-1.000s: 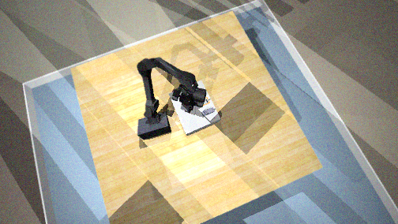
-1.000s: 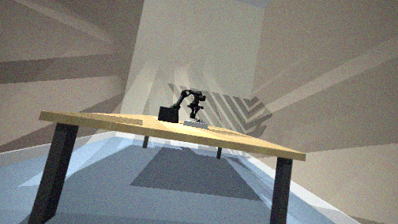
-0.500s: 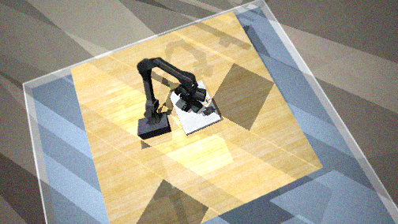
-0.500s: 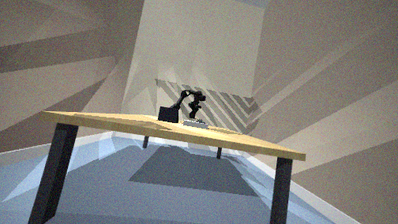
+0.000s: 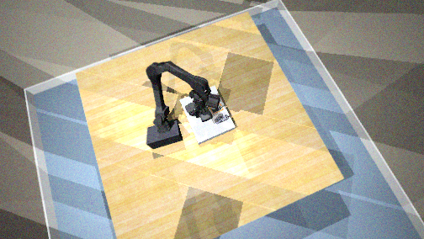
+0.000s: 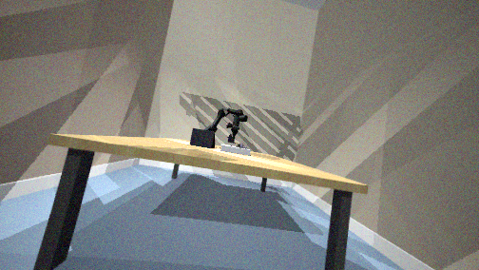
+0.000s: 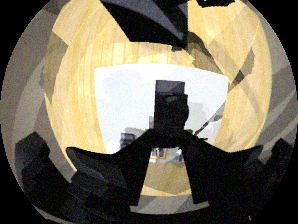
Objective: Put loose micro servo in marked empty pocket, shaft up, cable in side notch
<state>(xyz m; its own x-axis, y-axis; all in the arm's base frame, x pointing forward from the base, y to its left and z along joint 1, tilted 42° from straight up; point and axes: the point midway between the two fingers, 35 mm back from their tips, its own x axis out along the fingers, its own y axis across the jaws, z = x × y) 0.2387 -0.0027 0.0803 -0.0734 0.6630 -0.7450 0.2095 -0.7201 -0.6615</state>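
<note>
My gripper tip is now 10 cm above the white deck and 1 cm past it.
</note>
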